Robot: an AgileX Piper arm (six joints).
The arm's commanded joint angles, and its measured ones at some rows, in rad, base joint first. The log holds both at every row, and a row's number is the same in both.
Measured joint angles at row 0:
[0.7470, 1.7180, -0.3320, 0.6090, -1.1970, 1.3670]
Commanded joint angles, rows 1 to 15:
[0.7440, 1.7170, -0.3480, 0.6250, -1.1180, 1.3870]
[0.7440, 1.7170, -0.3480, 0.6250, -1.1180, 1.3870]
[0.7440, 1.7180, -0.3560, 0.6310, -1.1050, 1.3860]
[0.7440, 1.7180, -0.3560, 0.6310, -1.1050, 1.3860]
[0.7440, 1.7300, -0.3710, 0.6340, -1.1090, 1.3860]
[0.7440, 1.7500, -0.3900, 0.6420, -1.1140, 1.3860]
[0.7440, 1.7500, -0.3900, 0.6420, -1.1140, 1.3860]
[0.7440, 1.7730, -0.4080, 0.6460, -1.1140, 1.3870]
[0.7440, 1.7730, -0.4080, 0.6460, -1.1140, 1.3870]
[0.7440, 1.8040, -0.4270, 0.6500, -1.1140, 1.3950]
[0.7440, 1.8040, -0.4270, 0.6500, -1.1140, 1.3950]
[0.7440, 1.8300, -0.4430, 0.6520, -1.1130, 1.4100]
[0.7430, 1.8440, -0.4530, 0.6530, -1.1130, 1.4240]
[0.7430, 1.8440, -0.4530, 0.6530, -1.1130, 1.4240]
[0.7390, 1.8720, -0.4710, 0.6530, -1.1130, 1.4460]
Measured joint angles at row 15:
[0.7470, 1.8410, -0.4430, 0.6510, -1.1140, 1.4140]
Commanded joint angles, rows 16 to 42:
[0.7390, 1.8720, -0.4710, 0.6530, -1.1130, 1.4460]
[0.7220, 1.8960, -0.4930, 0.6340, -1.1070, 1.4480]
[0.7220, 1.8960, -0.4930, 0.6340, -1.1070, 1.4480]
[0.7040, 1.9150, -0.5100, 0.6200, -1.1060, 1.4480]
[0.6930, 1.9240, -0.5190, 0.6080, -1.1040, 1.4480]
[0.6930, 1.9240, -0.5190, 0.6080, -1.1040, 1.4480]
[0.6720, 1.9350, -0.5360, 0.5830, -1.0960, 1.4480]
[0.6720, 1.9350, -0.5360, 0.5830, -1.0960, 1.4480]
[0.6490, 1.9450, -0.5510, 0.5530, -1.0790, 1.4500]
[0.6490, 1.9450, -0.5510, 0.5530, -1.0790, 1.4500]
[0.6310, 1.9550, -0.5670, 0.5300, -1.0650, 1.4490]
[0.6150, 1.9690, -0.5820, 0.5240, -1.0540, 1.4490]
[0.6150, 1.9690, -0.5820, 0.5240, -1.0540, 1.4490]
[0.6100, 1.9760, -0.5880, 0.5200, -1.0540, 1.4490]
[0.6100, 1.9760, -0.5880, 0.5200, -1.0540, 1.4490]
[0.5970, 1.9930, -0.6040, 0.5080, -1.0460, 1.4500]
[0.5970, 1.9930, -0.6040, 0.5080, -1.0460, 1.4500]
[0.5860, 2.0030, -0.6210, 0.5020, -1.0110, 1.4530]
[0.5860, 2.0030, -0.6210, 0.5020, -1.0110, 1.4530]
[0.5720, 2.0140, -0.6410, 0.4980, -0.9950, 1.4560]
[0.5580, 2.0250, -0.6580, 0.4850, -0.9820, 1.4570]
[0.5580, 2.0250, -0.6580, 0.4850, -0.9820, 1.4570]
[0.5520, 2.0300, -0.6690, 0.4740, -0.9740, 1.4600]
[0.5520, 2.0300, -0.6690, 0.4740, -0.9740, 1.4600]
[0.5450, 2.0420, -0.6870, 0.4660, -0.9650, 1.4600]
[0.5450, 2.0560, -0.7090, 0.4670, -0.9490, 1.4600]
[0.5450, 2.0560, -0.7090, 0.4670, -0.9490, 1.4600]
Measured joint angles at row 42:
[0.5510, 2.0430, -0.6800, 0.4870, -0.9790, 1.4580]
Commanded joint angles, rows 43 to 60:
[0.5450, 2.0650, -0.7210, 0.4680, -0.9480, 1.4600]
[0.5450, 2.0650, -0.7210, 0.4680, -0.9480, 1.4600]
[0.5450, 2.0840, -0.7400, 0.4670, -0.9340, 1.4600]
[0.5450, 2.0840, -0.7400, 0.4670, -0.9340, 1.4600]
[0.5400, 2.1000, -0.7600, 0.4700, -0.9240, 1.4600]
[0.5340, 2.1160, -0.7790, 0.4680, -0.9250, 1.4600]
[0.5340, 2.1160, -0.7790, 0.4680, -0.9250, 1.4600]
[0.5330, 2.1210, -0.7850, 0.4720, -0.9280, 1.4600]
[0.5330, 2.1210, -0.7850, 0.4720, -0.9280, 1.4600]
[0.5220, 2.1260, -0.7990, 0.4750, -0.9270, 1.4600]
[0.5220, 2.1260, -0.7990, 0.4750, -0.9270, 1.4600]
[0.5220, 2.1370, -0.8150, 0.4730, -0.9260, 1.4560]
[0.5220, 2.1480, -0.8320, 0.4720, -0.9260, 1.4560]
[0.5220, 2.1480, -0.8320, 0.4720, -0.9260, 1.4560]
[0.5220, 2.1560, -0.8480, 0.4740, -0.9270, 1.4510]
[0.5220, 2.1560, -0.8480, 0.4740, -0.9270, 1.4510]
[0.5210, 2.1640, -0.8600, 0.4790, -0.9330, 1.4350]
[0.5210, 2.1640, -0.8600, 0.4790, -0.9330, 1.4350]
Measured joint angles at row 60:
[0.5260, 2.1550, -0.8350, 0.4790, -0.9270, 1.4610]
